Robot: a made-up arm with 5 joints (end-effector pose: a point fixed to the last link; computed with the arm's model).
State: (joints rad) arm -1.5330 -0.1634 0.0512 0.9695 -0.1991
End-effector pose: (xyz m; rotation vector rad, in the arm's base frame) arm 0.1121 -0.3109 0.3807 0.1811 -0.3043 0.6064
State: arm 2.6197 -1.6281 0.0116 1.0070 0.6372
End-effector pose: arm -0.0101 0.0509 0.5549 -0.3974 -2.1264 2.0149
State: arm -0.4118 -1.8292 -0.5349 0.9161 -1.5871
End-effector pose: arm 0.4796 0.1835 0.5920 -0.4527 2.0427 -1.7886
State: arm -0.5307 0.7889 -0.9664 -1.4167 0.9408
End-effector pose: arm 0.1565 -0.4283 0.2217 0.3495 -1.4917 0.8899
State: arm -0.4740 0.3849 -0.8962 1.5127 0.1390
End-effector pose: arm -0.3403 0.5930 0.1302 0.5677 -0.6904 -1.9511
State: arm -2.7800 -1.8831 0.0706 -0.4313 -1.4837
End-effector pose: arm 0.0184 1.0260 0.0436 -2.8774 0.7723 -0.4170
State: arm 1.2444 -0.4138 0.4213 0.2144 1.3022
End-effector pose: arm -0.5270 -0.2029 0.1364 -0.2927 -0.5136 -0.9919
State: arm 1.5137 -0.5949 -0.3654 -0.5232 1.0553
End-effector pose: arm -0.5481 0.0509 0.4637 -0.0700 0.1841 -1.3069
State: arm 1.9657 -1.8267 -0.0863 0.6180 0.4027
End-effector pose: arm -0.2312 -0.0892 0.5244 0.7288 2.1661 -1.7167
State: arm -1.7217 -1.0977 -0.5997 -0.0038 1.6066
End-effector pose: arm 0.3401 -0.1042 0.5202 -0.0658 -1.4022 1.2931
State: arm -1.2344 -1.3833 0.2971 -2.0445 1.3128
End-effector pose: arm 0.3333 0.3622 -0.5017 1.3794 1.5724 1.7571
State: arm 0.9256 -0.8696 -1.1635 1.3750 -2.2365
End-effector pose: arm 0.3547 0.4180 0.6697 -1.4695 -0.2173 2.2825
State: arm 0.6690 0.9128 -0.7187 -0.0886 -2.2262
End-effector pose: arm -0.5913 -0.0835 0.4365 1.1120 1.2425 -0.5890
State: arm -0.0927 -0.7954 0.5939 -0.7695 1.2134
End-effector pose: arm 0.6266 -0.2385 -0.2943 1.0413 -0.1625 0.9340
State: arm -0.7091 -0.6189 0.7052 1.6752 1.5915
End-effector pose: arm 0.0880 -0.1237 -0.0035 -0.2283 -1.5626 -0.2363
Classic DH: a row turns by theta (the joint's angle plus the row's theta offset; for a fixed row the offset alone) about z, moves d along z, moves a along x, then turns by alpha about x. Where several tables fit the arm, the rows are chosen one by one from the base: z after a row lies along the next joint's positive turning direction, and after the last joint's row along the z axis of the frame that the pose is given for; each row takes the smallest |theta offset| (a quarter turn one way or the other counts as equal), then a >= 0, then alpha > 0; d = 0 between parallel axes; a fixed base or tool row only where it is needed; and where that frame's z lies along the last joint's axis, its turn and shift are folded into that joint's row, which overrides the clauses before.
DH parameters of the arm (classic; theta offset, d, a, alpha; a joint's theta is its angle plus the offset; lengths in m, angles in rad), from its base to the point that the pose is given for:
base (fixed): -0.1214 0.6236 0.0052 -2.7952
joint 1: -0.1289 0.4793 -0.0263 -1.9145
joint 2: -0.0437 -0.1029 0.2042 -1.5708
joint 3: 0.4136 0.8733 -0.1063 2.8589
joint 4: 0.4287 0.6604 -0.0377 -1.3125
joint 5: -0.1162 0.5173 -0.2616 -1.5708
tool (fixed): 0 0.0839 0 0

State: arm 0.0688 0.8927 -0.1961 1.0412 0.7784
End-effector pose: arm -0.2204 0.1388 -0.1535 0.1159 -1.7144 -1.4235
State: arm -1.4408 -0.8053 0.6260 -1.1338 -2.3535
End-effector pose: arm 0.0520 0.9798 -0.0242 2.5772 -0.4143 -0.3489
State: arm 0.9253 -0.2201 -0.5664 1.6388 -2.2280
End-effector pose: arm -0.0969 0.5038 0.5865 2.2995 0.2220 -1.9600
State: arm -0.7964 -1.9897 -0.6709 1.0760 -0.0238
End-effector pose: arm -0.0695 0.5653 0.5034 -1.5798 0.3263 -0.7036
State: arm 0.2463 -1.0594 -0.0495 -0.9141 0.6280
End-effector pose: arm 0.1761 -0.5791 -0.0470 0.6657 0.6391 0.3968
